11 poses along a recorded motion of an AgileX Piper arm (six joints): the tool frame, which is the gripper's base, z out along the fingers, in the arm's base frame.
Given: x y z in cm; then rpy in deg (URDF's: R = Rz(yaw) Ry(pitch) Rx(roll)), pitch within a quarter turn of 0, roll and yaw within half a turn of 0.
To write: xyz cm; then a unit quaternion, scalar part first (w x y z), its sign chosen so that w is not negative. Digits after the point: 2 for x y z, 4 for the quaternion.
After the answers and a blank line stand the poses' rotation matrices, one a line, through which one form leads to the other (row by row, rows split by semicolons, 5 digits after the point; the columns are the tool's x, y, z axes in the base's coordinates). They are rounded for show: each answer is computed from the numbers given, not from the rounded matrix.
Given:
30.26 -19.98 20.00 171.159 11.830 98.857
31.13 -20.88 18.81 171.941 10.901 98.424
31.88 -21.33 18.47 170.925 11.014 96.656
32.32 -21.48 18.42 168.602 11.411 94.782
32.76 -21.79 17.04 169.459 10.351 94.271
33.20 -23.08 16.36 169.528 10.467 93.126
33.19 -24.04 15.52 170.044 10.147 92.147
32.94 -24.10 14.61 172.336 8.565 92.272
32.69 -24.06 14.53 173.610 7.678 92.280
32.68 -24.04 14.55 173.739 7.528 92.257
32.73 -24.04 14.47 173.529 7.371 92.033
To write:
30.26 -19.98 20.00 0.1279 0.6390 0.7585 -0.0086
31.13 -20.88 18.81 0.1174 0.6436 0.7562 -0.0089
31.88 -21.33 18.47 0.1238 0.6541 0.7462 -0.0048
32.32 -21.48 18.42 0.1397 0.6630 0.7354 0.0058
32.76 -21.79 17.04 0.1281 0.6686 0.7325 0.0059
33.20 -23.08 16.36 0.1284 0.6758 0.7258 0.0035
33.19 -24.04 15.52 0.1234 0.6829 0.7200 0.0011
32.94 -24.10 14.61 0.0999 0.6859 0.7208 -0.0036
32.69 -24.06 14.53 0.0867 0.6876 0.7209 -0.0062
32.68 -24.04 14.55 0.0850 0.6879 0.7208 -0.0061
32.73 -24.04 14.47 0.0853 0.6893 0.7194 -0.0040

-0.15070 0.97148 0.18305; 0.96709 0.18327 -0.17649; -0.20501 0.15043 -0.96713
-0.14385 0.97556 0.16611; 0.97136 0.17128 -0.16469; -0.18911 0.13766 -0.97226
-0.11377 0.97733 0.17853; 0.97496 0.14439 -0.16910; -0.19105 0.15482 -0.96929
-0.08172 0.97361 0.21310; 0.97682 0.12068 -0.17679; -0.19785 0.19372 -0.96090
-0.07326 0.97795 0.19559; 0.98099 0.10600 -0.16253; -0.17968 0.17996 -0.96712
-0.05362 0.98008 0.19123; 0.98190 0.08659 -0.16847; -0.18167 0.17873 -0.96698
-0.03688 0.98311 0.17927; 0.98367 0.06734 -0.16692; -0.17617 0.17019 -0.96954
-0.03920 0.98950 0.13911; 0.98807 0.05914 -0.14220; -0.14893 0.13188 -0.98001
-0.03943 0.99241 0.11649; 0.99025 0.05439 -0.12824; -0.13361 0.11030 -0.98488
-0.03904 0.99270 0.11410; 0.99061 0.05342 -0.12583; -0.13101 0.10812 -0.98547
-0.03518 0.99249 0.11715; 0.99111 0.04970 -0.12340; -0.12829 0.11177 -0.98542

